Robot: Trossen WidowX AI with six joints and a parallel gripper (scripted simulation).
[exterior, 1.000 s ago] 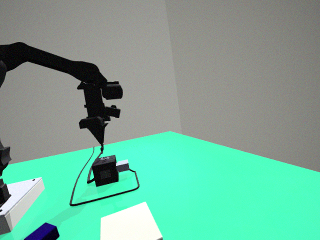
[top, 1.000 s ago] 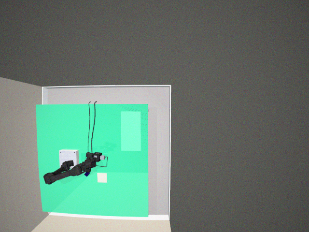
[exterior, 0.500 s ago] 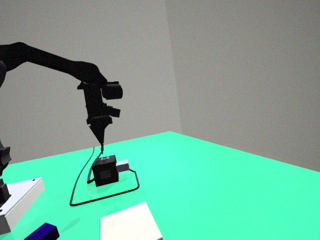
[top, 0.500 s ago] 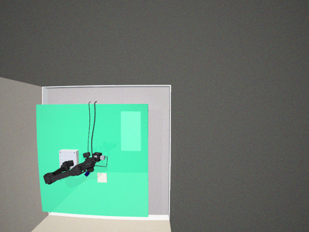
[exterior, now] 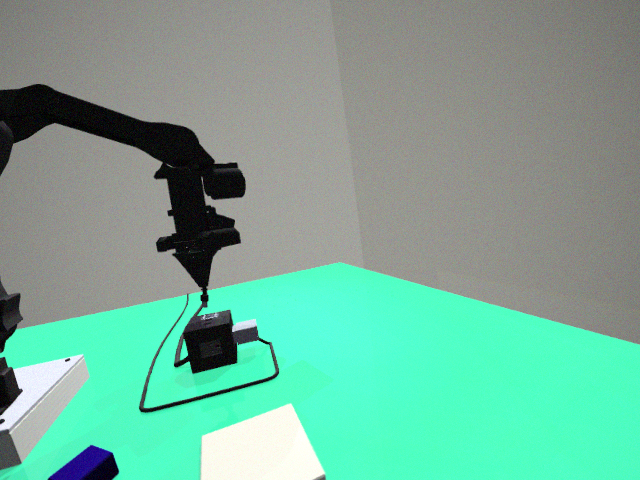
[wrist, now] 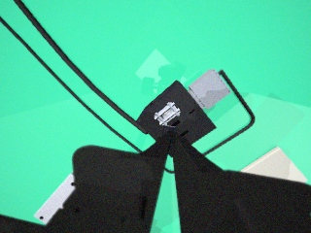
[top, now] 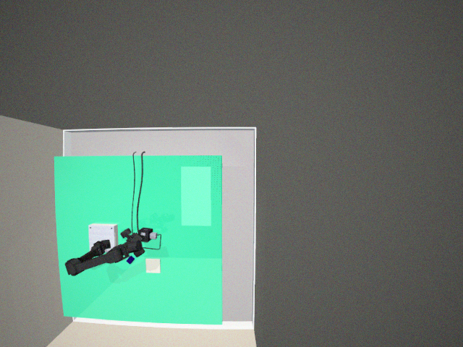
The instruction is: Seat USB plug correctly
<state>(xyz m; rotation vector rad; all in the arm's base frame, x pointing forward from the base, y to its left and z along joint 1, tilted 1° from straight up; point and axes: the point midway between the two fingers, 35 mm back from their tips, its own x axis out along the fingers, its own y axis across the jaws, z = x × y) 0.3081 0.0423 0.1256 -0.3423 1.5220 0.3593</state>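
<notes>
Now: the black USB plug 20 mm below my gripper tip. From my gripper tip the other things lie so: dark blue block (200 mm to the right, 170 mm behind, 120 mm below); then silver-rimmed socket (70 mm below, 10 mm to the left); then cream pad (270 mm to the right, 130 mm below, 10 mm behind).
</notes>
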